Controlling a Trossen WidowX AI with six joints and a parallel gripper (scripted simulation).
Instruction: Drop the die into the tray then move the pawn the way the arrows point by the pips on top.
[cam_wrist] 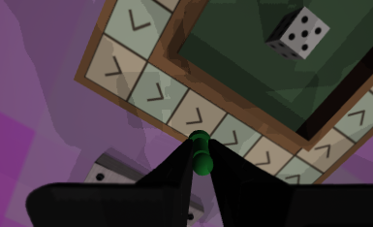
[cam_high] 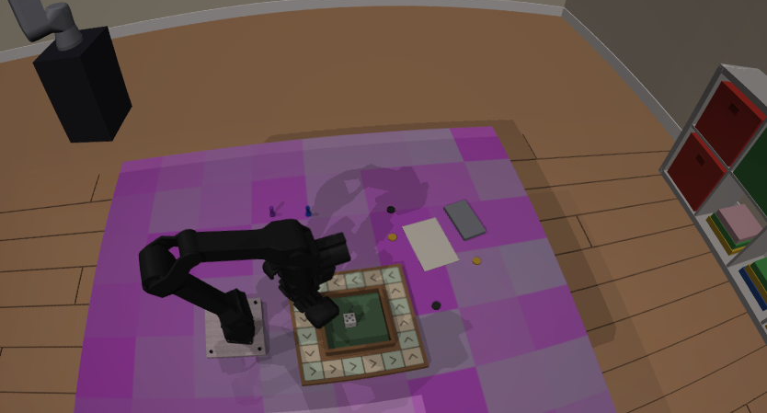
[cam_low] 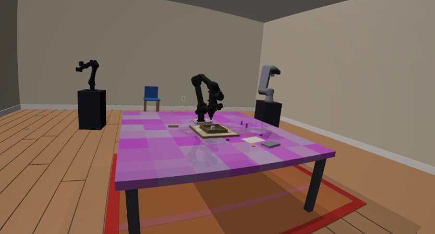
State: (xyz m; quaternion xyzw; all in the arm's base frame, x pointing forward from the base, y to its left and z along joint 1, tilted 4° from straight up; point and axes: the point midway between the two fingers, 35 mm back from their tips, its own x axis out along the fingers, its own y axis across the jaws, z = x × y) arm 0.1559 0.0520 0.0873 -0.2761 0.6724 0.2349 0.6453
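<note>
The white die lies 100 mm ahead of my gripper tip, 10 mm to the right of it and 50 mm below it. Also, from my gripper tip: blue pawn (10 mm behind, 320 mm to the left, 60 mm below); then wooden block (10 mm ahead, 290 mm to the right, 60 mm below); then green pawn (10 mm above).
</note>
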